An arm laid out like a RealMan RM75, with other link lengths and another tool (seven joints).
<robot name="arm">
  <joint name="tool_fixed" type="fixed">
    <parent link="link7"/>
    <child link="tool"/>
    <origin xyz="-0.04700 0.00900 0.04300" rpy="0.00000 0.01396 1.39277"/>
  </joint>
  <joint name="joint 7" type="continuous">
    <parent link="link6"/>
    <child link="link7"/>
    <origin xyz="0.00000 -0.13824 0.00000" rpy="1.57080 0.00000 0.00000"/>
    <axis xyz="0 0 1"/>
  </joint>
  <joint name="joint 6" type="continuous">
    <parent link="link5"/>
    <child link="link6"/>
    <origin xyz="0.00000 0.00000 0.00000" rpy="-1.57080 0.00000 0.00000"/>
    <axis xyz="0 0 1"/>
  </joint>
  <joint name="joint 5" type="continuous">
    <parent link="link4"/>
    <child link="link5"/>
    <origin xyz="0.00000 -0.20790 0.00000" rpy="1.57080 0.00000 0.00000"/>
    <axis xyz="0 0 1"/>
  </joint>
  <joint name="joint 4" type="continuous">
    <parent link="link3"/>
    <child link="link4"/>
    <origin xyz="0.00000 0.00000 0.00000" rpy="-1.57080 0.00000 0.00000"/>
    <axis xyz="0 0 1"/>
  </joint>
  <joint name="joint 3" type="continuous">
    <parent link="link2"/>
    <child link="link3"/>
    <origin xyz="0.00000 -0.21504 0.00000" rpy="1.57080 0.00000 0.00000"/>
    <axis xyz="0 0 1"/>
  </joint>
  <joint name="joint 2" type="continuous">
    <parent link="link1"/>
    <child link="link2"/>
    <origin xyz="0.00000 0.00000 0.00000" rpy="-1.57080 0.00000 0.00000"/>
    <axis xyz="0 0 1"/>
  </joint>
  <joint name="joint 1" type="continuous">
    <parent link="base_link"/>
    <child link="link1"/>
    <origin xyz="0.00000 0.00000 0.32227" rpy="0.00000 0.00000 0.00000"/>
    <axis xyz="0 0 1"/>
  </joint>
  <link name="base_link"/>
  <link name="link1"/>
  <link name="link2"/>
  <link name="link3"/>
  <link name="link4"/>
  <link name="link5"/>
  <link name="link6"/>
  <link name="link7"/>
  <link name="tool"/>
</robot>
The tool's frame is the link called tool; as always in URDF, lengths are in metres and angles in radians. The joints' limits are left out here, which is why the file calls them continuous.
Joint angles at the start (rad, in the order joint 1, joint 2, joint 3, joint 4, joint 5, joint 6, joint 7):
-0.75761, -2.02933, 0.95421, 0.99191, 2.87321, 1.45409, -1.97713
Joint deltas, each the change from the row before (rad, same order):
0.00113, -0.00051, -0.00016, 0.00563, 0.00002, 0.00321, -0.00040
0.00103, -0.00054, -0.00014, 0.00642, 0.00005, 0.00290, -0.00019
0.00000, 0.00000, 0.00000, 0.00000, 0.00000, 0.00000, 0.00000
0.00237, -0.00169, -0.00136, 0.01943, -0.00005, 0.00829, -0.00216
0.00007, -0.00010, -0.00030, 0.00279, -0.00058, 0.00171, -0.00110
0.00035, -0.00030, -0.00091, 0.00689, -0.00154, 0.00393, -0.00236
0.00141, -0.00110, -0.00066, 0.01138, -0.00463, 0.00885, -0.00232
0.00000, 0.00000, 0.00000, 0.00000, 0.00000, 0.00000, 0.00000
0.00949, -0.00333, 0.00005, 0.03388, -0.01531, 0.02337, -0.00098
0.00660, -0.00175, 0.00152, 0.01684, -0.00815, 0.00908, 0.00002
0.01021, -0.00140, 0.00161, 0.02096, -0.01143, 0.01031, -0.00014
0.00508, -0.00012, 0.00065, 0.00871, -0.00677, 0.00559, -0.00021
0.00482, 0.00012, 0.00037, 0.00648, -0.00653, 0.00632, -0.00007
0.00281, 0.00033, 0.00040, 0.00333, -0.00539, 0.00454, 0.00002
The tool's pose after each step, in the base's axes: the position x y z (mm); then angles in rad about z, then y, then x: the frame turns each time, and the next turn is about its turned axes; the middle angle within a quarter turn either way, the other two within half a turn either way. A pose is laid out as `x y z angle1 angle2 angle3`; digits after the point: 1 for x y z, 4 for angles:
-281.7 350.5 136.6 -1.0153 0.5492 2.8011
-281.1 350.6 137.3 -1.0168 0.5507 2.8018
-281.1 350.6 137.3 -1.0168 0.5507 2.8018
-278.8 351.3 139.6 -1.0194 0.5563 2.8065
-278.3 351.4 139.9 -1.0188 0.5569 2.8081
-277.1 351.6 140.6 -1.0173 0.5582 2.8121
-275.1 351.3 141.1 -1.0151 0.5563 2.8184
-275.1 351.3 141.1 -1.0151 0.5563 2.8184
-270.9 349.6 142.7 -1.0130 0.5494 2.8334
-269.3 348.8 143.4 -1.0131 0.5471 2.8405
-267.9 347.4 144.4 -1.0112 0.5450 2.8508
-267.4 346.5 144.8 -1.0087 0.5426 2.8563
-267.2 345.2 144.9 -1.0051 0.5384 2.8608
-266.9 344.3 144.7 -1.0024 0.5343 2.8641

